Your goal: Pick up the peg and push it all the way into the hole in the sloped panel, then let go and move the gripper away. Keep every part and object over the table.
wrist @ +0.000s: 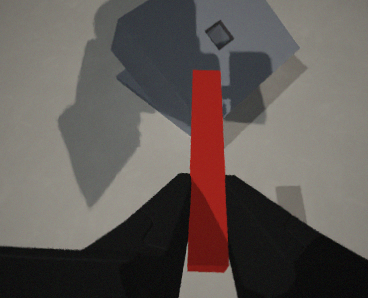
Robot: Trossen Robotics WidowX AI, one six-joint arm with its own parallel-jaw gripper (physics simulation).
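Places are measured from the arm's base along level axes (x down, y right, z back), in metres.
Where they show: gripper, fingertip midpoint: [206, 185].
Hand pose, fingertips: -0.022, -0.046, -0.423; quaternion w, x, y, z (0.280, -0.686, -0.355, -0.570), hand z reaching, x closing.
Observation:
Things, the pixels of their top centre, and the offset from my fingertips, as dx, dy, dz. "spot": a spot on its surface instead. Level surfaces: height alone.
- red peg, middle of its top: [206, 147] -0.008, +0.011, -0.002
- blue-grey sloped panel, surface spot: [245, 22] spot: +0.066, +0.191, +0.003
- pale table top, its level: dx +0.122
The red peg [207, 125] is a long square bar in the middle of the wrist view, its far end pointing up the view toward the panel. My gripper [206, 185] is shut on the peg, with one black finger on each side of its nearer half. The blue-grey sloped panel [245, 22] is at the top of the view, turned cornerwise. Its square hole [219, 35] shows above and slightly right of the peg's far end, apart from it. The peg's far end overlaps the panel's lower part in the view; the gap in height between them cannot be told.
The pale table top [30, 150] surrounds the panel. Dark shadows of the arm and gripper fall on the table at left and across the panel. A small shadow strip lies on the table right of the fingers.

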